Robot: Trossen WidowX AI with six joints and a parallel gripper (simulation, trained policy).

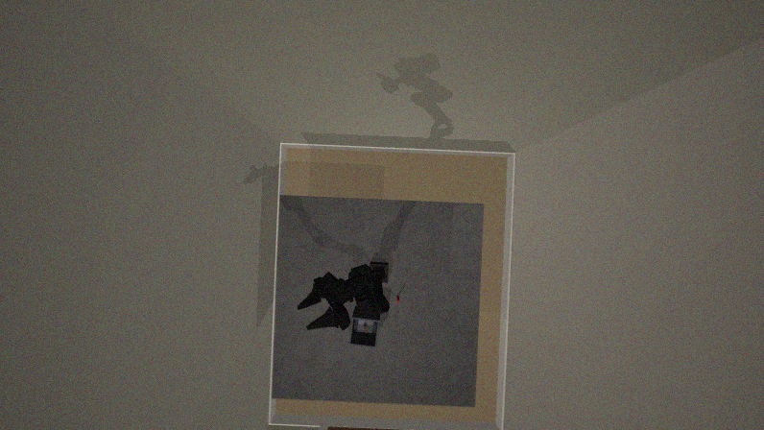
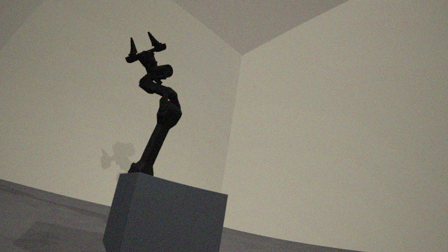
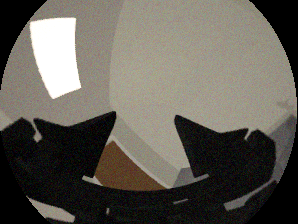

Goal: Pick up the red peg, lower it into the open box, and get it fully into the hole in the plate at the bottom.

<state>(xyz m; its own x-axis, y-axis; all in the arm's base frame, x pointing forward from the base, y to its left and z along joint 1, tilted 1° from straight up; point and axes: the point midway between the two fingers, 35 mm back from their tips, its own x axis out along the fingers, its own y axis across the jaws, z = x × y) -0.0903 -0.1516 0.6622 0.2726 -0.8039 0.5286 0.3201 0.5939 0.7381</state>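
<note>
My gripper tip is now 690 mm above the red peg, 300 mm to the right of it and 260 mm short of it. From my gripper tip the other things lie so: pale plate: 680 mm below, 390 mm ahead, 90 mm to the left.
</note>
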